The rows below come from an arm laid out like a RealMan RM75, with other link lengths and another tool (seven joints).
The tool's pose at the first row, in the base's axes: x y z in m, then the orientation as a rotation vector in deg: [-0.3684 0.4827 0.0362 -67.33 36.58 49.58]
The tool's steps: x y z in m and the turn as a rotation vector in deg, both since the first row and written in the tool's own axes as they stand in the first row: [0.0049 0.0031 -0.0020 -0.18 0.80 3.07]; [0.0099 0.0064 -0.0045 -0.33 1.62 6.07]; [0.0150 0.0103 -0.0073 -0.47 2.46 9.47]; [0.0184 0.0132 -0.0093 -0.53 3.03 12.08]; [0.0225 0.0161 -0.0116 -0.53 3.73 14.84]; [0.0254 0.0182 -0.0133 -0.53 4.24 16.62]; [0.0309 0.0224 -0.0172 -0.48 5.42 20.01]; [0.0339 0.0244 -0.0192 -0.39 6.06 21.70]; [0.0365 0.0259 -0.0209 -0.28 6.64 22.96]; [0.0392 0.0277 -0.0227 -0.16 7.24 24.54]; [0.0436 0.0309 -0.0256 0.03 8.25 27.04]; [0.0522 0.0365 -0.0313 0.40 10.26 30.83]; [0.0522 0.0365 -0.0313 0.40 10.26 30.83]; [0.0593 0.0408 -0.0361 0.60 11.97 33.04]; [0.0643 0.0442 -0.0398 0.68 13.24 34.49]
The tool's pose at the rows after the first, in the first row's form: [-0.3684 0.4824 0.0301 -67.16 39.12 51.81]; [-0.3685 0.4817 0.0236 -66.96 41.65 53.96]; [-0.3690 0.4808 0.0167 -66.61 44.46 56.42]; [-0.3696 0.4801 0.0119 -66.22 46.57 58.32]; [-0.3699 0.4793 0.0064 -65.78 48.92 60.25]; [-0.3701 0.4786 0.0025 -65.50 50.48 61.46]; [-0.3707 0.4768 -0.0052 -64.98 53.65 63.61]; [-0.3707 0.4759 -0.0092 -64.67 55.30 64.62]; [-0.3706 0.4751 -0.0126 -64.44 56.64 65.30]; [-0.3707 0.4743 -0.0162 -64.10 58.20 66.22]; [-0.3710 0.4730 -0.0222 -63.55 60.72 67.63]; [-0.3711 0.4704 -0.0336 -62.82 65.00 69.44]; [-0.3711 0.4704 -0.0336 -62.82 65.00 69.44]; [-0.3709 0.4681 -0.0430 -62.62 67.96 70.18]; [-0.3711 0.4663 -0.0498 -62.60 70.01 70.59]
